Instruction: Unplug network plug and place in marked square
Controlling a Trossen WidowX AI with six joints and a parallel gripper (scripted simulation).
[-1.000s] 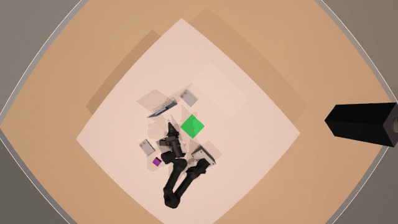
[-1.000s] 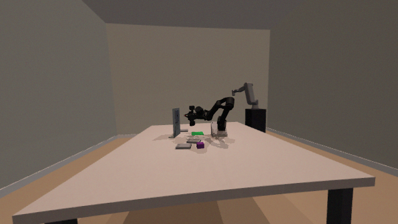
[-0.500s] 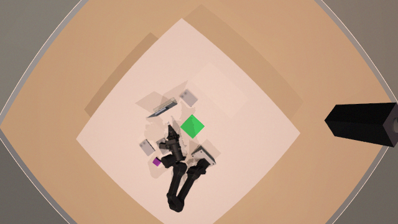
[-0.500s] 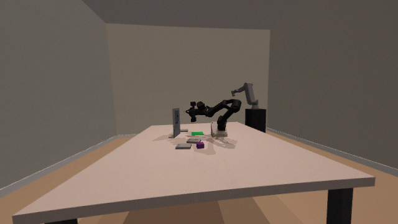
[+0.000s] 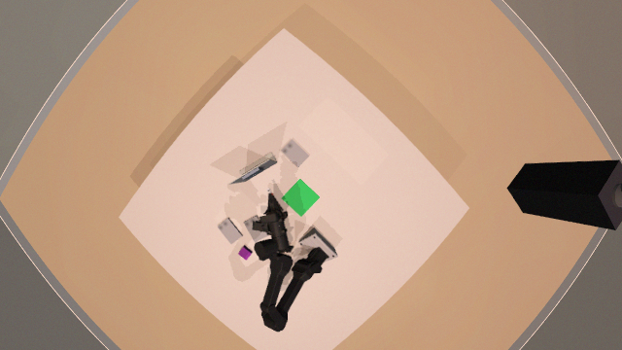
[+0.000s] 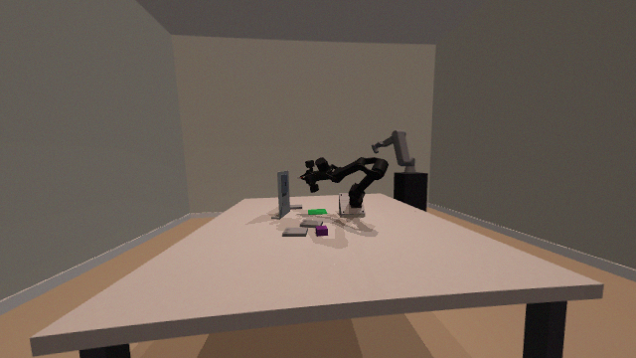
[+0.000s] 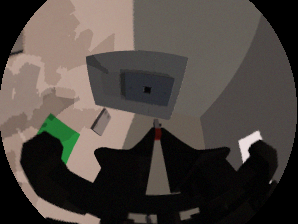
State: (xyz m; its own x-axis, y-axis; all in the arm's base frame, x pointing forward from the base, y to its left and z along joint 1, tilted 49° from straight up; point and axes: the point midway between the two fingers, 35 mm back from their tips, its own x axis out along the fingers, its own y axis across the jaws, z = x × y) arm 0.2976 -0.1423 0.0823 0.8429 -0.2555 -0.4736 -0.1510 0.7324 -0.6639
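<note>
My gripper tip is now 100 mm past the green marked square, 50 mm to the left of it and 230 mm above it. Also, from my gripper tip: grey upright panel 110 mm ahead, 110 mm below; network plug right at my gripper tip.
</note>
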